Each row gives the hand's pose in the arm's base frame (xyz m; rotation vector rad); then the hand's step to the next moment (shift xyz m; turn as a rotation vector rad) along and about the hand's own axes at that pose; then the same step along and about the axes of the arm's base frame.
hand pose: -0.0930 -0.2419 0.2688 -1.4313 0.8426 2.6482
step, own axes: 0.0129 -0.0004 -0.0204 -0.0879 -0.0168 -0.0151
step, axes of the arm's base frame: 0.0084 -0.0121 -0.0191 0.0671 0.0279 0.0544
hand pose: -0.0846 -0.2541 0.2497 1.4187 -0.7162 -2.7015
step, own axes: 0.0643 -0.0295 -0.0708 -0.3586 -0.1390 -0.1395
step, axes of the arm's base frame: 0.0233 -0.0149 -0.0962 0.3486 0.1464 0.1562
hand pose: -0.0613 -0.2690 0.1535 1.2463 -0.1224 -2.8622
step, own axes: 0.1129 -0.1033 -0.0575 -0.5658 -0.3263 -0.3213
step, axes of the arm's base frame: -0.0333 0.0939 -0.1296 0.6257 0.3311 0.1694
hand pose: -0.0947 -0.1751 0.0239 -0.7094 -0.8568 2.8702
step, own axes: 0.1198 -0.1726 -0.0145 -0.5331 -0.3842 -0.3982
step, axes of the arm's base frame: -0.1123 0.1753 0.0320 0.6269 0.4248 0.1300
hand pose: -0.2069 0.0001 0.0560 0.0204 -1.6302 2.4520
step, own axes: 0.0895 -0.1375 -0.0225 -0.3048 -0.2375 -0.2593
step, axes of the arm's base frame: -0.0621 0.0859 0.1273 0.3645 0.2785 0.0782
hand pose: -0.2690 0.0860 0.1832 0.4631 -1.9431 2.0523
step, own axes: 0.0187 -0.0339 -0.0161 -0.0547 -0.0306 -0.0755
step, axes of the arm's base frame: -0.0037 0.0177 0.0378 0.0593 0.0782 0.0018
